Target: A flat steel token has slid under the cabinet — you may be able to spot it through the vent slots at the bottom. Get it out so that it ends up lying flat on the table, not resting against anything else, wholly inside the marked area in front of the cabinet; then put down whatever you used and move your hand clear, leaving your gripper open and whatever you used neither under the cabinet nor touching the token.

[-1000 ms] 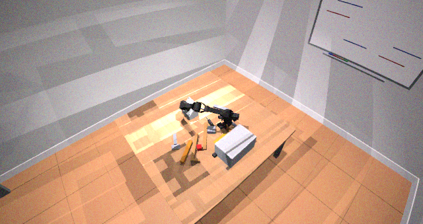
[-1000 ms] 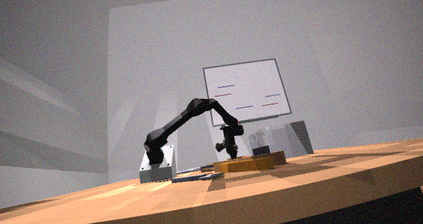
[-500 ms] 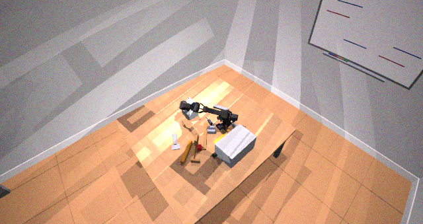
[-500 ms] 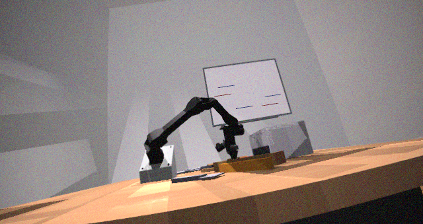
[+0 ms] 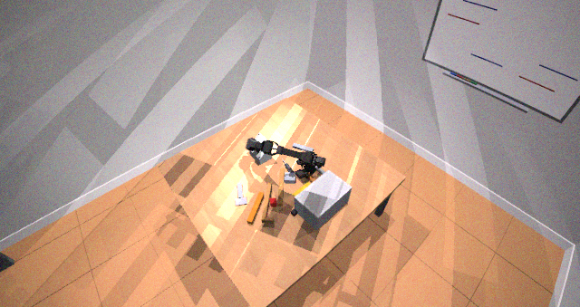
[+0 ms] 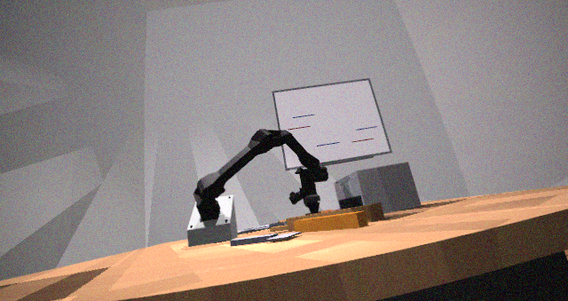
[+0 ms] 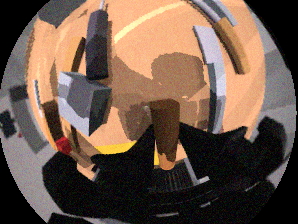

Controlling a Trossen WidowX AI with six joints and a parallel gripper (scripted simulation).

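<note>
My gripper tip is now 11 cm to the left of the grey block, 7 cm past it and 1 cm below it. Also, from my gripper tip: thin wooden stick (19 cm to the right, 6 cm behind); then red block (31 cm to the right, 3 cm ahead, 1 cm above); then grey bar (24 cm behind, 15 cm to the left).
</note>
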